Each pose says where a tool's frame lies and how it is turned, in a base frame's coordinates. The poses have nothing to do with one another.
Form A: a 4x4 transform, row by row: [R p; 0 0 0 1], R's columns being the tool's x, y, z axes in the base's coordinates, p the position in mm. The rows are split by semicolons.
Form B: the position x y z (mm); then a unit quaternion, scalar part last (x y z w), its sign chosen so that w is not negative. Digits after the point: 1 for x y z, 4 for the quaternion.
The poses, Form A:
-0.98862 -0.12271 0.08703 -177.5; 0.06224 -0.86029 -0.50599 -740.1; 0.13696 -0.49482 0.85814 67.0; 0 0 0 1
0.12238 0.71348 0.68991 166.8; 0.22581 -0.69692 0.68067 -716.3; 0.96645 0.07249 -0.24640 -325.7; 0 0 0 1
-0.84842 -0.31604 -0.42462 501.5; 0.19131 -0.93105 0.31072 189.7; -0.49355 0.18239 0.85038 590.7; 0 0 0 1
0.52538 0.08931 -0.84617 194.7; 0.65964 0.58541 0.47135 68.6; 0.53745 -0.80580 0.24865 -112.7; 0 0 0 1
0.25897 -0.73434 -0.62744 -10.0; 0.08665 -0.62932 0.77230 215.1; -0.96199 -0.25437 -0.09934 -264.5; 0 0 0 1
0.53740 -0.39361 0.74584 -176.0; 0.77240 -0.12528 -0.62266 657.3; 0.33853 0.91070 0.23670 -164.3; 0 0 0 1
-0.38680 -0.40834 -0.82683 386.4; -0.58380 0.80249 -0.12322 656.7; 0.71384 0.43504 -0.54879 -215.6; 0 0 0 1
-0.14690 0.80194 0.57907 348.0; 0.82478 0.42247 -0.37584 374.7; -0.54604 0.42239 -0.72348 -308.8; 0 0 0 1
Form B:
-177.5 -740.1 67.0 0.0582 -0.2599 0.9627 0.0480
166.8 -716.3 -325.7 -0.7186 -0.3268 -0.5762 0.2116
501.5 189.7 590.7 -0.2410 0.1294 0.9526 0.1331
194.7 68.6 -112.7 -0.4157 -0.4504 0.1856 0.7680
-10.0 215.1 -264.5 -0.7049 0.2297 0.5637 0.3641
-176.0 657.3 -164.3 0.5971 0.1586 0.4540 0.6420
386.4 656.7 -215.6 0.2998 -0.8274 -0.0942 0.4655
348.0 374.7 -308.8 0.5371 0.7571 0.0154 0.3715

